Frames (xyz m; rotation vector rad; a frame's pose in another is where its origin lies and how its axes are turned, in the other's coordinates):
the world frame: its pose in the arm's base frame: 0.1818 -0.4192 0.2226 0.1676 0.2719 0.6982
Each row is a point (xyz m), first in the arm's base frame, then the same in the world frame.
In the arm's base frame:
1: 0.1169 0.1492 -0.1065
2: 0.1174 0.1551 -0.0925
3: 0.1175 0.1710 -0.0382
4: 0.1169 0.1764 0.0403
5: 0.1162 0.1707 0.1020
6: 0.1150 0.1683 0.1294
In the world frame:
1: 0.3864 0.3889 -0.3675
2: 0.3879 0.3964 -0.3544
3: 0.3881 0.4215 -0.3037
4: 0.3762 0.4449 -0.2295
5: 0.3602 0.4560 -0.1707
6: 0.3526 0.4615 -0.1448

